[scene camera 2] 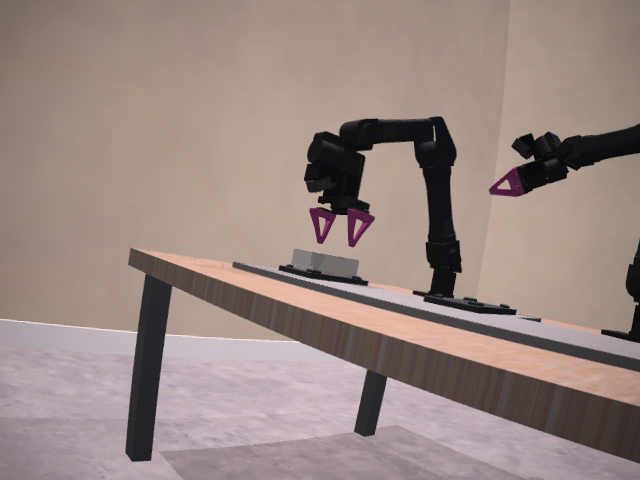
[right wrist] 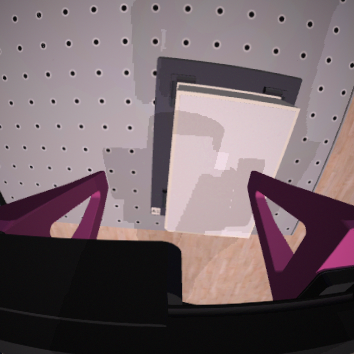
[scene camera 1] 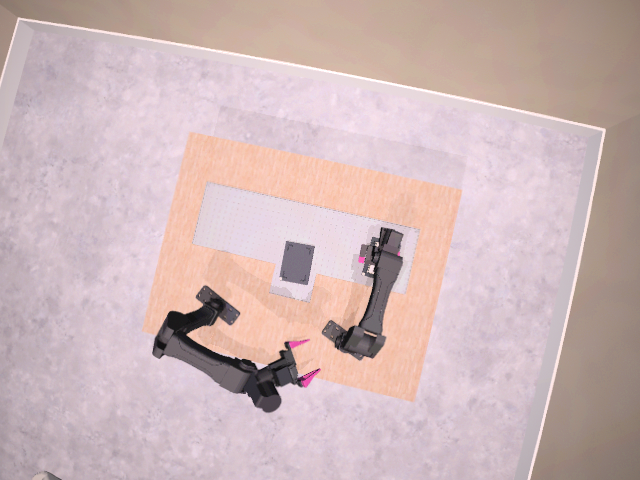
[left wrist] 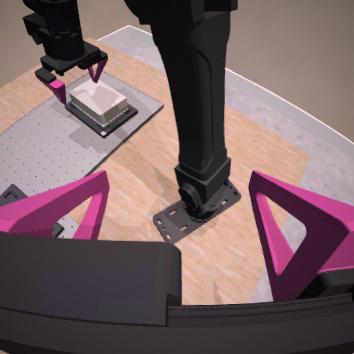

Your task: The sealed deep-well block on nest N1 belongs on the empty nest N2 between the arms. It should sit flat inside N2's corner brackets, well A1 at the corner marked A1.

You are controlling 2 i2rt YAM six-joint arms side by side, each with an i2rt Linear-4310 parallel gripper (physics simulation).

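Places are measured from the left arm's base along level axes (x ahead, y left, z up), in centimetres.
Where they show: left gripper, fingertip midpoint: [scene camera 2: 490, 190] [scene camera 1: 314, 354] [left wrist: 178, 178]; right gripper, fingertip midpoint: [scene camera 2: 335, 245] [right wrist: 177, 178] [left wrist: 79, 91]; left arm's base, origin of the base link: [scene camera 1: 218, 305]; right arm's base, origin of the base link: [left wrist: 198, 207].
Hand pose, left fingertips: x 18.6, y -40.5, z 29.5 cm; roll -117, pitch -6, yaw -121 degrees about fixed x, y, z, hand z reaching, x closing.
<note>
Things, the pixels of their top centre, and the offset from my left fingertips. "spot": a spot on its surface instead. Level surfaces: height alone.
- pale sealed block, middle of its top: [right wrist: 221, 180] [scene camera 2: 327, 254] [left wrist: 96, 94] dx +38.6, dy -2.2, dz -22.8 cm
- dark nest N1, middle of its top: [right wrist: 215, 159] [scene camera 2: 324, 270] [left wrist: 99, 104] [scene camera 1: 381, 259] dx +38.6, dy -2.2, dz -26.4 cm
- right wrist view N1's A1 label, surface spot: [right wrist: 155, 211] spot: dx +29.5, dy +0.1, dz -27.0 cm
- Nest N2, middle of its top: [scene camera 2: 473, 299] [left wrist: 11, 225] [scene camera 1: 296, 263] dx +16.5, dy +24.5, dz -26.4 cm
- grey perforated board, its level: dz -28.2 cm
The pale sealed block [scene camera 2: 325, 262] [left wrist: 99, 100] [right wrist: 225, 160] sits on the dark nest N1 [scene camera 2: 330, 279] [left wrist: 120, 120] [right wrist: 162, 140]. In the right wrist view N1's A1 label [right wrist: 155, 211] is at its lower left corner. In scene camera 1 the arm mostly hides both. Nest N2 [scene camera 1: 297, 262] [scene camera 2: 467, 303] is bare, its white corner mark [scene camera 1: 280, 279] at the lower left. My right gripper [scene camera 1: 379, 256] [scene camera 2: 336, 244] [left wrist: 79, 91] [right wrist: 177, 178] is open and points down above the block, apart from it. My left gripper [scene camera 1: 314, 354] is open and empty, far from both nests.
Both nests stand on a grey perforated board [scene camera 1: 242, 217] [left wrist: 45, 145] [right wrist: 75, 115] on the wooden table [scene camera 1: 170, 232] [scene camera 2: 248, 299]. The right arm's base plate [scene camera 1: 333, 330] [left wrist: 170, 225] is bolted near N2. The left arm's base plate [scene camera 1: 227, 310] is on N2's other side.
</note>
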